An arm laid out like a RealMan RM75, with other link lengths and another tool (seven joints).
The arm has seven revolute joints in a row. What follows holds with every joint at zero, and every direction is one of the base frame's. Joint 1 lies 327.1 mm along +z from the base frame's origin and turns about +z. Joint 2 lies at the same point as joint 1 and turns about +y. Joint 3 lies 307.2 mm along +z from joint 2 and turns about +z. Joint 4 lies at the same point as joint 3 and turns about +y. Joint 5 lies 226.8 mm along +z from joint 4 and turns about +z. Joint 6 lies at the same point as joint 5 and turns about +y. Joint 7 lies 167 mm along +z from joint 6 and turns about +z. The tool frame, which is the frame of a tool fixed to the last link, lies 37 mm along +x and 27 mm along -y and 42 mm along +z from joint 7; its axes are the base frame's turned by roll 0, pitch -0.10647 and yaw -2.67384 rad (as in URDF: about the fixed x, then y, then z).
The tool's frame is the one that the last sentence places.
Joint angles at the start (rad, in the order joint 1, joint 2, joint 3, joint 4, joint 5, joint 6, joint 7):
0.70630, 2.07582, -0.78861, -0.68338, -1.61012, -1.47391, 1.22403
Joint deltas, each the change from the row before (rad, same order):
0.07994, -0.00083, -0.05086, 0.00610, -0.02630, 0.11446, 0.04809
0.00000, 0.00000, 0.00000, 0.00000, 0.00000, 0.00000, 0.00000
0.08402, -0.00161, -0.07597, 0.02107, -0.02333, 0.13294, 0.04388
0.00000, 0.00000, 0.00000, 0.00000, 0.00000, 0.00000, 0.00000
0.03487, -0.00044, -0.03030, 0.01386, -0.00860, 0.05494, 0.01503
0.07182, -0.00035, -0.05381, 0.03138, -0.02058, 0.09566, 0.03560
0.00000, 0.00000, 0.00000, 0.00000, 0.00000, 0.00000, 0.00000
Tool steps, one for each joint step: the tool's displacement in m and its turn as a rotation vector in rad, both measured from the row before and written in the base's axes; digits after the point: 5 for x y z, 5 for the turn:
-0.02473, 0.02478, -0.01165, -0.00311, -0.06114, -0.01590
0.00000, 0.00000, 0.00000, 0.00000, 0.00000, 0.00000
-0.02528, 0.02273, -0.01627, 0.00330, -0.07805, -0.01491
0.00000, 0.00000, 0.00000, 0.00000, 0.00000, 0.00000
-0.00988, 0.00849, -0.00673, 0.00538, -0.03170, -0.00594
-0.02090, 0.01384, -0.01313, 0.00580, -0.05822, -0.00741
0.00000, 0.00000, 0.00000, 0.00000, 0.00000, 0.00000

